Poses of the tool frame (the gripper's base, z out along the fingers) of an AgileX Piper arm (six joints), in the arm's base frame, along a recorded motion.
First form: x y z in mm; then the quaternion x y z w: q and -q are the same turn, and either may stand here.
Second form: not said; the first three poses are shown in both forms.
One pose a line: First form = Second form
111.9 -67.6 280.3 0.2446 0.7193 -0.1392 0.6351 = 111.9 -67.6 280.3 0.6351 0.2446 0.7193 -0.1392
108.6 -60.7 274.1 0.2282 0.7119 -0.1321 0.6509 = 108.6 -60.7 274.1 0.6509 0.2282 0.7119 -0.1321
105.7 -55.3 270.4 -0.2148 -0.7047 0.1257 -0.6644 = 105.7 -55.3 270.4 0.6644 0.2148 0.7047 -0.1257
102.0 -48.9 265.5 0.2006 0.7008 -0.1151 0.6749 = 102.0 -48.9 265.5 0.6749 0.2006 0.7008 -0.1151
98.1 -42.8 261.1 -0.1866 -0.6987 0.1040 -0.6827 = 98.1 -42.8 261.1 0.6827 0.1866 0.6987 -0.1040
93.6 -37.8 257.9 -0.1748 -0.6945 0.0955 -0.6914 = 93.6 -37.8 257.9 0.6914 0.1748 0.6945 -0.0955
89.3 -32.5 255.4 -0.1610 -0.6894 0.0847 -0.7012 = 89.3 -32.5 255.4 0.7012 0.1610 0.6894 -0.0847
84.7 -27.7 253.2 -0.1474 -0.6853 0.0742 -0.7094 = 84.7 -27.7 253.2 0.7094 0.1474 0.6853 -0.0742
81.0 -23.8 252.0 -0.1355 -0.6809 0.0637 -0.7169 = 81.0 -23.8 252.0 0.7169 0.1355 0.6809 -0.0637
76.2 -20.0 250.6 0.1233 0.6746 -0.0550 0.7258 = 76.2 -20.0 250.6 0.7258 0.1233 0.6746 -0.0550
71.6 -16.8 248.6 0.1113 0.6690 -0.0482 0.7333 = 71.6 -16.8 248.6 0.7333 0.1113 0.6690 -0.0482
